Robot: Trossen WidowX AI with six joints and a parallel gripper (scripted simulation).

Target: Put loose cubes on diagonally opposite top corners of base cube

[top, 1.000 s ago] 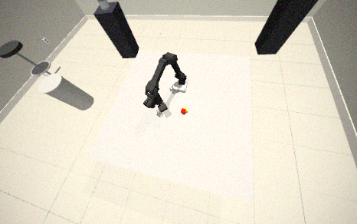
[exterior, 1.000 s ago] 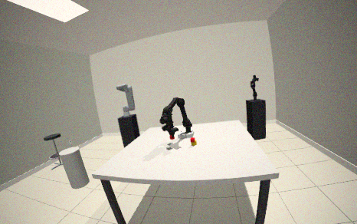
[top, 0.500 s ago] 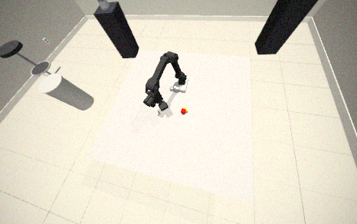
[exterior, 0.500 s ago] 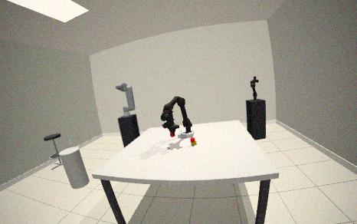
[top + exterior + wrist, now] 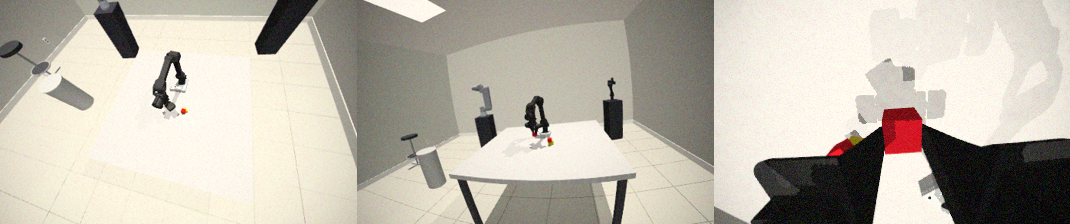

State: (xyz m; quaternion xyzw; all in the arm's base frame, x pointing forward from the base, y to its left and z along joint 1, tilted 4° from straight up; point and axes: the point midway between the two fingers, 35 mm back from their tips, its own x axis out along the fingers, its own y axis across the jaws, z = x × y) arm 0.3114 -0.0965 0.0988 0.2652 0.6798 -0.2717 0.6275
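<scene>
My gripper tip is now 140 mm to the right of the base cube and 100 mm above it.
</scene>
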